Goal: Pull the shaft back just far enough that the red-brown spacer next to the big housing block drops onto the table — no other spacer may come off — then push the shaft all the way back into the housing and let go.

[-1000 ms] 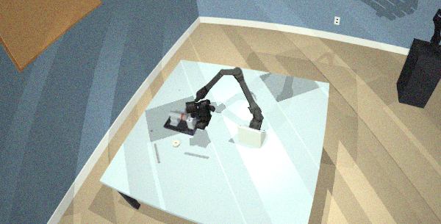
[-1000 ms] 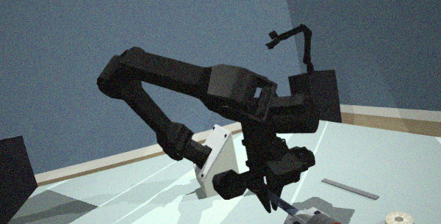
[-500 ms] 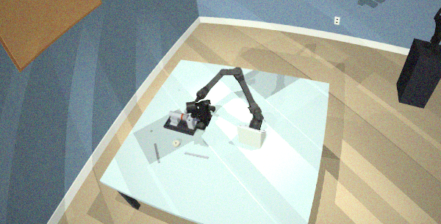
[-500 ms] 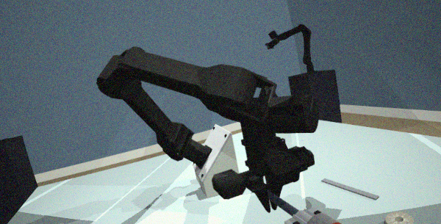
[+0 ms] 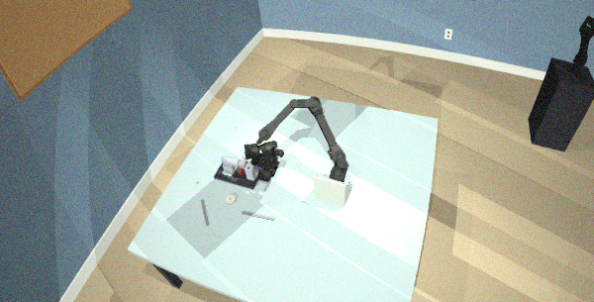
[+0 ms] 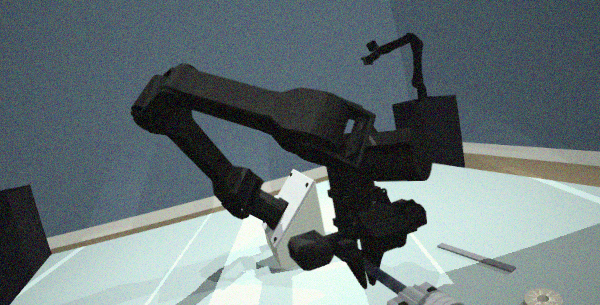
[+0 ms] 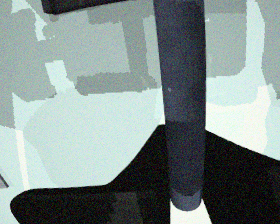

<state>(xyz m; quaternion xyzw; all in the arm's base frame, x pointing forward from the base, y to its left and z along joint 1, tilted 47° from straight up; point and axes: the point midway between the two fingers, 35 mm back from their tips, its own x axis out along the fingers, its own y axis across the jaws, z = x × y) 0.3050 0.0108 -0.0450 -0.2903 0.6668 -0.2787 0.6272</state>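
My gripper tip is 7 cm short of the shaft and 3 cm below it. The rest, counted from my gripper tip: fixture: 20 cm ahead, 1 cm to the left; then red-brown spacer: 17 cm ahead, 2 cm below, 1 cm to the left; then cream washer: 18 cm to the left, 15 cm ahead, 4 cm below.
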